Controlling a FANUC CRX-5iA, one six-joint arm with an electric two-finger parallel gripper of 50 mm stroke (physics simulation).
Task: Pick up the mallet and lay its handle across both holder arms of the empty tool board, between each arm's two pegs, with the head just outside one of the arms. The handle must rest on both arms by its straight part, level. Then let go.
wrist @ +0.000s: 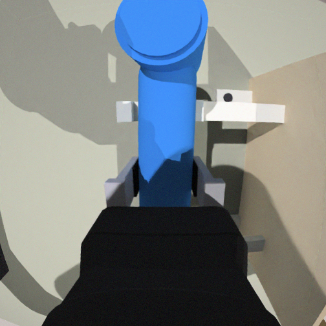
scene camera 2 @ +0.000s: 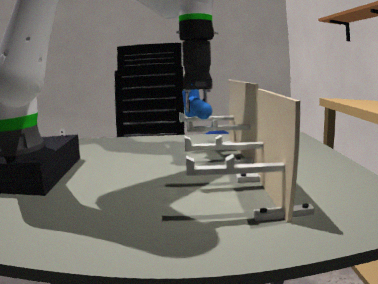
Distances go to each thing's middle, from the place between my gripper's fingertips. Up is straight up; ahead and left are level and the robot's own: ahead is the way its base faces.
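Labels:
Blue mallet [wrist: 168, 48]: 2 cm above my hand, 1 cm to the right of it.

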